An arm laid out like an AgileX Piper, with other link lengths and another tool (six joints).
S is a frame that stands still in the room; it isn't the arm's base.
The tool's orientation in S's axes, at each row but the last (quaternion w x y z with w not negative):
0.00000, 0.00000, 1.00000, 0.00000
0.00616, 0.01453, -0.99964, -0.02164
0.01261, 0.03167, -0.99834, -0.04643
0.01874, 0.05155, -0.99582, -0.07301
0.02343, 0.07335, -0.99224, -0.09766
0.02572, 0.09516, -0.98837, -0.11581
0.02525, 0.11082, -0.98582, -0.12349
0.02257, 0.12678, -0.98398, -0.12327
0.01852, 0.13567, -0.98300, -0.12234
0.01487, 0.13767, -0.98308, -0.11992
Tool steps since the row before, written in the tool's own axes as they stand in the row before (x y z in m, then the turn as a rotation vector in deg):
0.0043, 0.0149, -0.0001, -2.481, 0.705, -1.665
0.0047, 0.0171, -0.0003, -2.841, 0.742, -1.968
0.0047, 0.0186, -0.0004, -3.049, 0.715, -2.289
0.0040, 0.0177, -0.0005, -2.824, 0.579, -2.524
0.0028, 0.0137, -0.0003, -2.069, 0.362, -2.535
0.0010, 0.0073, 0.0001, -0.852, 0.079, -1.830
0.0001, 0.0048, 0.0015, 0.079, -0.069, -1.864
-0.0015, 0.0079, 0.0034, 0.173, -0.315, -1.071
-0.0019, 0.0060, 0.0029, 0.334, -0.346, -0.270
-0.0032, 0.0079, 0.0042, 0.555, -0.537, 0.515
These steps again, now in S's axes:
-0.0043, 0.0149, 0.0001, 2.481, 0.705, 1.665
-0.0052, 0.0169, 0.0011, 2.844, 0.739, 1.965
-0.0058, 0.0181, 0.0022, 3.062, 0.696, 2.277
-0.0057, 0.0169, 0.0032, 2.862, 0.505, 2.496
-0.0047, 0.0128, 0.0031, 2.148, 0.179, 2.489
-0.0023, 0.0068, 0.0016, 0.954, -0.169, 1.772
-0.0012, 0.0049, -0.0003, 0.082, -0.526, 1.789
-0.0007, 0.0086, -0.0014, -0.009, -0.593, 0.961
0.0001, 0.0068, -0.0013, -0.212, -0.477, 0.178
0.0007, 0.0092, -0.0022, -0.422, -0.534, -0.631

